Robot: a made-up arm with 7 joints.
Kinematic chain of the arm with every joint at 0, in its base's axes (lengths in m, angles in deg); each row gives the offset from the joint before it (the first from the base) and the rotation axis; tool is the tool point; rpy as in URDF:
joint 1: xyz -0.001 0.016 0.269 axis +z
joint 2: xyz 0.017 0.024 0 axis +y
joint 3: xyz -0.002 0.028 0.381 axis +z
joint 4: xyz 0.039 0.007 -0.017 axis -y
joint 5: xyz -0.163 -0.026 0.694 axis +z
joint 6: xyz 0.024 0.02 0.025 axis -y
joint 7: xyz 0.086 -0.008 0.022 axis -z
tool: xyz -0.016 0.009 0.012 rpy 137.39 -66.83 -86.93
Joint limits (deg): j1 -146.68..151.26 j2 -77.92..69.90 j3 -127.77..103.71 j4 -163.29..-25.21 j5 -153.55..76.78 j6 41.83..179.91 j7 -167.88..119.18
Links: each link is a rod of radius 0.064 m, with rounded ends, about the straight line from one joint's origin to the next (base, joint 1, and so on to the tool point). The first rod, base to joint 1, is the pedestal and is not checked.
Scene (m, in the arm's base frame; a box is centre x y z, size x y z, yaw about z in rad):
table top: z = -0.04
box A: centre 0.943 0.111 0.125 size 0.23 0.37 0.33 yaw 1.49
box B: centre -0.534 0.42 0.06 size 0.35 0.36 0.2 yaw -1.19
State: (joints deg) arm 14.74 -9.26 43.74 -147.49 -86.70 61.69 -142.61
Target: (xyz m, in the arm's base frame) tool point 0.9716 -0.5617 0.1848
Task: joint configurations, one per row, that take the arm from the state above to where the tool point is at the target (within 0.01 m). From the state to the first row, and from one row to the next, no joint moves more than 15 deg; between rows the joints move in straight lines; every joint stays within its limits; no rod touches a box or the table.
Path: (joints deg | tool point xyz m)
1: 11.05 -12.40 46.94 -133.91 -93.23 65.42 -148.93 | 0.4480 0.6767 0.3052
2: 7.36 -15.54 50.14 -120.32 -99.75 69.14 -155.24 | 0.4470 0.7430 0.5137
3: 3.67 -18.69 53.35 -106.74 -106.28 72.87 -161.56 | 0.3978 0.7752 0.7205
4: -0.02 -21.83 56.55 -93.15 -112.80 76.60 -167.88 | 0.3036 0.7770 0.9088
5: -6.99 -9.21 50.07 -88.90 -109.73 74.10 -164.71 | 0.5776 0.6379 0.9041
6: -13.96 3.40 43.58 -84.64 -106.66 71.61 -161.54 | 0.8125 0.4357 0.8414
7: -20.94 16.02 37.10 -80.38 -103.59 69.12 -158.38 | 0.9808 0.1881 0.7259
8: -27.91 28.64 30.61 -76.12 -100.52 66.63 -155.21 | 1.0649 -0.0794 0.5685
9: -34.88 41.25 24.13 -71.86 -97.45 64.13 -152.04 | 1.0595 -0.3381 0.3833
10: -41.85 53.87 17.64 -67.60 -94.38 61.64 -148.87 | 0.9716 -0.5618 0.1849

